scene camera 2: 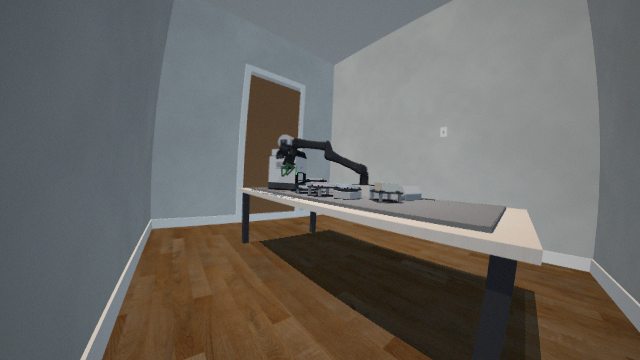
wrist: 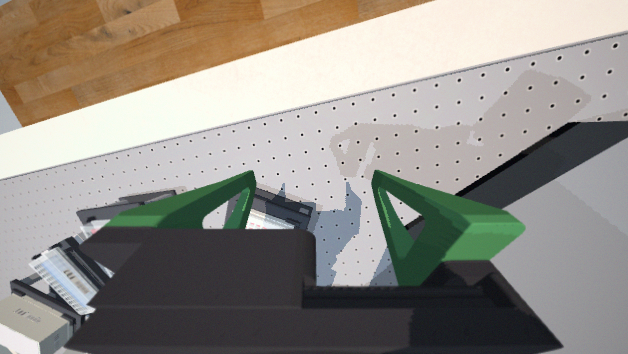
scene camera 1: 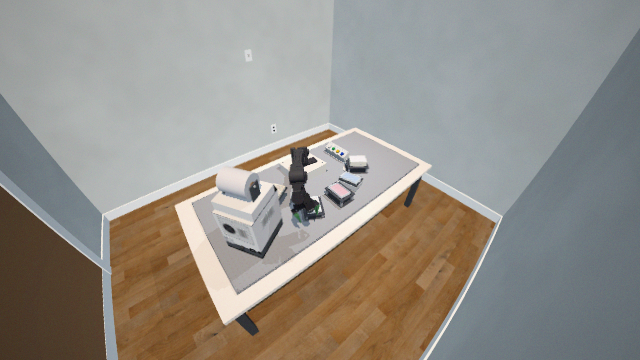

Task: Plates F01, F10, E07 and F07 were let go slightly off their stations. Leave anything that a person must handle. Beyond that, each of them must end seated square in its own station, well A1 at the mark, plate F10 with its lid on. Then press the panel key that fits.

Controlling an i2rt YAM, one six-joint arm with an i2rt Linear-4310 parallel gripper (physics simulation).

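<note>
My gripper (scene camera 1: 307,215) (scene camera 2: 287,171) (wrist: 313,176) is open and empty, above the mat beside a dark station. In the wrist view a plate with pinkish wells (wrist: 272,223) sits in that station (wrist: 306,211), partly hidden by the gripper's body. A pink plate (scene camera 1: 339,190) sits on a raised dark station. A pale blue plate (scene camera 1: 351,178) (wrist: 70,274) lies beyond it. A beige block-like item (scene camera 1: 357,161) (scene camera 2: 386,187) (wrist: 31,320) rests on another raised stand. The key panel (scene camera 1: 336,151) has coloured keys. Plate names, A1 corners and exact seating cannot be read.
A large white instrument (scene camera 1: 247,215) (scene camera 2: 281,171) with a cylinder on top stands at one end of the table (scene camera 1: 280,282). A low pale item (scene camera 1: 281,192) is partly hidden behind it. The perforated grey mat (wrist: 400,107) reaches close to the table's edge.
</note>
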